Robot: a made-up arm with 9 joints.
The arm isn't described. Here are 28 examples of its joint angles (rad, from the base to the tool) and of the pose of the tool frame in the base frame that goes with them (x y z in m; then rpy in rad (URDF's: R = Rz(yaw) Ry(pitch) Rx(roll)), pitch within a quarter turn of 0, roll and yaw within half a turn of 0).
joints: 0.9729 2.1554 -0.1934 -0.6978 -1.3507 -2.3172 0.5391 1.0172 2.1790
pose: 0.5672 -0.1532 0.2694 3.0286 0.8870 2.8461
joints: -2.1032 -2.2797 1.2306 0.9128 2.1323 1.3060 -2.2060 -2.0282 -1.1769
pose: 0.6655 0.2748 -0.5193 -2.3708 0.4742 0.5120
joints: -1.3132 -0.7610 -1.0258 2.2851 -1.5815 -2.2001 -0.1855 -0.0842 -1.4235
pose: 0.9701 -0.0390 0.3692 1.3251 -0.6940 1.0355
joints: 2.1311 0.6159 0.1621 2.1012 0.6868 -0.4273 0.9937 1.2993 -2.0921
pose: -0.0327 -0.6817 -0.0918 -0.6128 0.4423 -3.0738
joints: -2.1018 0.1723 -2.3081 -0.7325 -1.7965 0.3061 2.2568 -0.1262 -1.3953
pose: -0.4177 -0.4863 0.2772 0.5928 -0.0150 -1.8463
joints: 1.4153 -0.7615 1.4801 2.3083 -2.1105 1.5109 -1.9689 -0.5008 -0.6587
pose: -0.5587 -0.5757 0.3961 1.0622 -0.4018 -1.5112
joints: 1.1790 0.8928 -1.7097 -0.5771 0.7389 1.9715 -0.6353 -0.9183 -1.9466
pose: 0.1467 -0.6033 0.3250 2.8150 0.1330 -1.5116
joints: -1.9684 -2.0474 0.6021 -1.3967 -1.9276 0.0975 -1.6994 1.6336 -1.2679
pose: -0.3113 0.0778 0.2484 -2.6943 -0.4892 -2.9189
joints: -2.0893 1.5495 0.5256 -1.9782 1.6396 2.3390 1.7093 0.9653 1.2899
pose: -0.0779 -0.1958 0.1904 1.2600 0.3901 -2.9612
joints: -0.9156 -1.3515 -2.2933 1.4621 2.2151 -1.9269 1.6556 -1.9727 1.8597
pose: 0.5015 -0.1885 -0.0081 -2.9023 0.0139 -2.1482
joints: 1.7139 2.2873 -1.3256 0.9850 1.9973 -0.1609 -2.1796 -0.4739 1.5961
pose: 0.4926 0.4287 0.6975 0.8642 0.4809 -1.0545
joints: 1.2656 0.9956 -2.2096 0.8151 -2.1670 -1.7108 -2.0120 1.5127 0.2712
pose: 0.7970 -0.2274 0.6612 0.1763 -0.1174 1.4172
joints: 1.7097 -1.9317 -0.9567 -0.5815 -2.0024 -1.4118 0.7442 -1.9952 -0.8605
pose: -0.0797 0.0728 0.3686 -0.5325 0.7303 -0.9897
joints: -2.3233 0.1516 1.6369 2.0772 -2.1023 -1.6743 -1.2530 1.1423 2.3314
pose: -0.1058 -0.5934 0.5067 -2.4049 0.9991 -2.5095
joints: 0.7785 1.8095 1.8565 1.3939 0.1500 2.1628 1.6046 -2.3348 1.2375
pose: 0.3880 0.2663 -0.6148 -2.6342 0.3322 3.0012
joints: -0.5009 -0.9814 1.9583 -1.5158 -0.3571 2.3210 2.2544 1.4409 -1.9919
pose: -0.0836 -0.1218 0.1871 -3.1197 1.1798 1.9876
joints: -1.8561 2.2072 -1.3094 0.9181 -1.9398 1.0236 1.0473 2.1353 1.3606
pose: -0.6761 0.1191 -0.4623 -2.4850 0.2832 1.5285
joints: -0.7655 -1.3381 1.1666 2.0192 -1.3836 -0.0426 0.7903 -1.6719 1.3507
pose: 0.1652 -0.3055 0.4021 -2.4295 -0.0645 -1.5493
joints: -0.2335 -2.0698 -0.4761 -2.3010 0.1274 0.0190 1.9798 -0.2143 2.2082
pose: -0.0821 0.1936 0.1766 2.4247 0.6084 -2.7517
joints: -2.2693 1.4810 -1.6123 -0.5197 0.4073 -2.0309 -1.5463 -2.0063 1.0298
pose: 0.0670 0.1510 0.0474 2.4421 1.0157 2.0160
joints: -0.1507 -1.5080 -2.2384 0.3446 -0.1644 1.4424 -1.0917 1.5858 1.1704
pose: 0.6503 -0.3511 0.7567 0.3862 -0.8056 2.5928
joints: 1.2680 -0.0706 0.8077 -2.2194 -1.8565 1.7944 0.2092 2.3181 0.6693
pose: -0.6597 -0.2563 0.0004 -1.0454 0.7626 1.9744
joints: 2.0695 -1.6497 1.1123 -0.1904 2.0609 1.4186 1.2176 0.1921 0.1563
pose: -0.2531 0.1194 -0.2060 -1.8825 0.2171 -2.2556
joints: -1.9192 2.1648 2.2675 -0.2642 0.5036 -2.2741 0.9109 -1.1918 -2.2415
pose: -0.2152 0.1375 0.5832 1.9903 -0.9750 -2.6691
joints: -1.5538 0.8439 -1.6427 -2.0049 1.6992 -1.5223 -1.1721 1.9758 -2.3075
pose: 0.3547 -0.6019 -0.3113 2.6254 0.8547 -1.1686
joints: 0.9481 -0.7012 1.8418 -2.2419 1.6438 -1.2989 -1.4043 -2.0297 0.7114
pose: 0.4003 -0.3537 -0.1571 3.0726 0.6778 2.1560
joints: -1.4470 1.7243 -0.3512 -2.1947 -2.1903 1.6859 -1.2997 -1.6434 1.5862
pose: -0.3617 -0.2647 -0.2809 -1.7671 0.4805 -0.5899
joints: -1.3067 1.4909 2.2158 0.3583 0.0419 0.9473 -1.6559 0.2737 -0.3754
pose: -0.6032 -0.1557 0.4519 0.4488 -0.0830 -2.1183
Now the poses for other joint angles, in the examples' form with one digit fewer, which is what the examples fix.
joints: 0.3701 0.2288 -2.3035 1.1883 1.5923 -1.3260 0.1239 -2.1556 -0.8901
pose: 0.397 -1.055 0.231 1.903 0.021 -0.843
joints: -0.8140 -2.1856 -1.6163 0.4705 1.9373 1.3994 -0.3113 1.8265 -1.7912
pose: 0.444 0.375 0.134 1.857 0.390 1.913
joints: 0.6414 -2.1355 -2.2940 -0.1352 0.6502 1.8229 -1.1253 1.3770 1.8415
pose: -0.171 0.072 0.788 1.691 1.067 -1.933
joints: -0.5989 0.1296 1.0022 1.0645 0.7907 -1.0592 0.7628 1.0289 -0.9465
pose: -0.066 -0.953 0.314 0.488 0.162 -2.167
